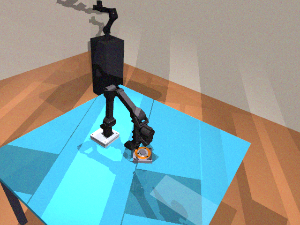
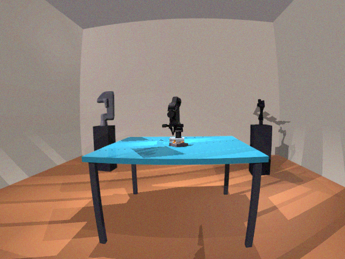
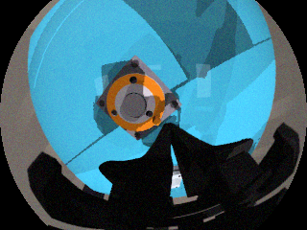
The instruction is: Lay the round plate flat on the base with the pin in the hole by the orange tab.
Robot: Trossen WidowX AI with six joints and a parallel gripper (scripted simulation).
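The square grey base is 7 cm below my gripper tip, 5 cm to the left of it and 1 cm ahead of it.
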